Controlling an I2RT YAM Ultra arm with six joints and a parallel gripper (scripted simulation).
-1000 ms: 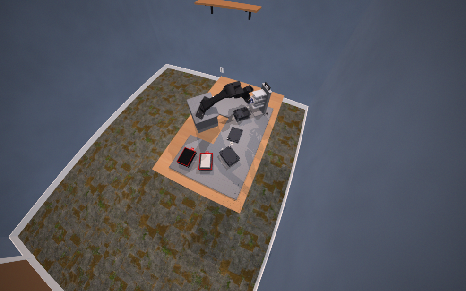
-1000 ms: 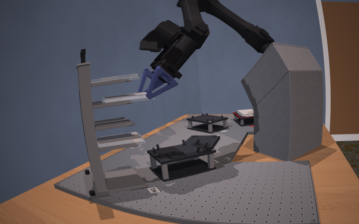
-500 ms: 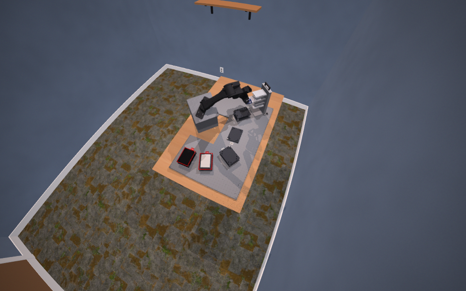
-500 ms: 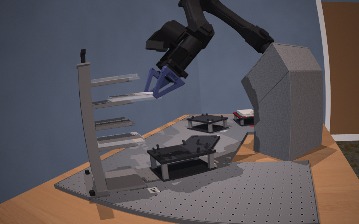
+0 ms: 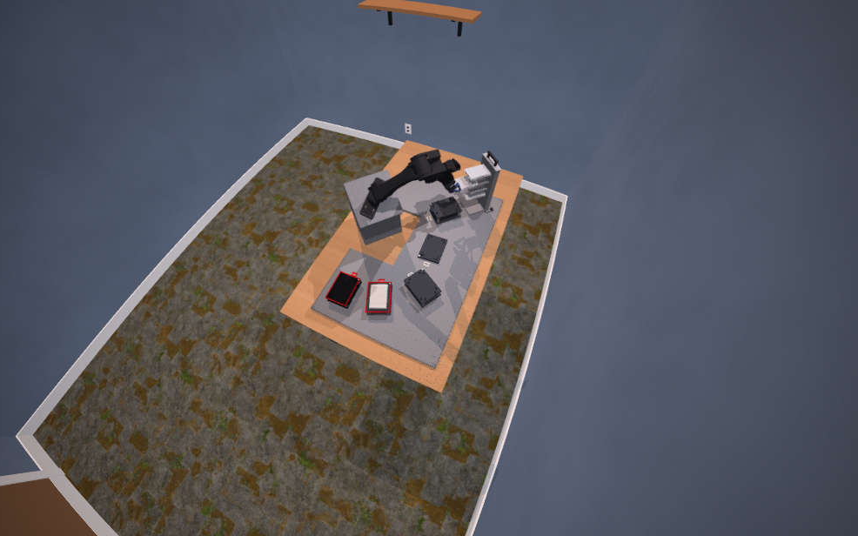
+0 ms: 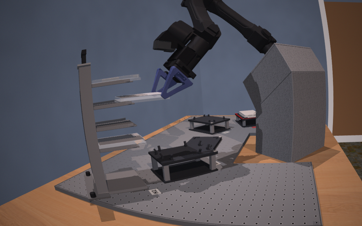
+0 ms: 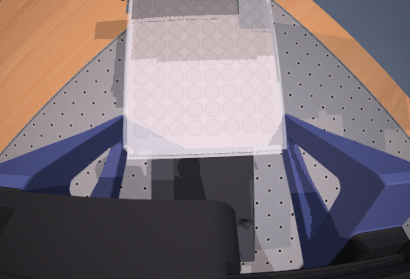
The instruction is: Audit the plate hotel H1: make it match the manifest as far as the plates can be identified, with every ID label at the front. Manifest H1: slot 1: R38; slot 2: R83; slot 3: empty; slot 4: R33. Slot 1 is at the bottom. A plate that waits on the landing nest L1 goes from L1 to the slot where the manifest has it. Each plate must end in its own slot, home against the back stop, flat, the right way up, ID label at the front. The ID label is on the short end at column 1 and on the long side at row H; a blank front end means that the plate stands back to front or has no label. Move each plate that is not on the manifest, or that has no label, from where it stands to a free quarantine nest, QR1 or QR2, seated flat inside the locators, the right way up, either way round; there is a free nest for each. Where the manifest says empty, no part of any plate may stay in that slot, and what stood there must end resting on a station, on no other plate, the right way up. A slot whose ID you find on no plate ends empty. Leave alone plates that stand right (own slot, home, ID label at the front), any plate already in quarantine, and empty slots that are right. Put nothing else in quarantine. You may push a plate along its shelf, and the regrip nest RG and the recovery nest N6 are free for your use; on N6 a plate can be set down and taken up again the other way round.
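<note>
Now: hand 170 mm above the regrip nest RG, 40 mm past it and 30 mm to the left of it. From my hand the other things lie so: plate hotel H1: 160 mm ahead, 120 mm to the left, 60 mm below; flat nest N6: 290 mm to the right, 220 mm below, 60 mm behind; H1 tag: 230 mm below, 120 mm to the left.
</note>
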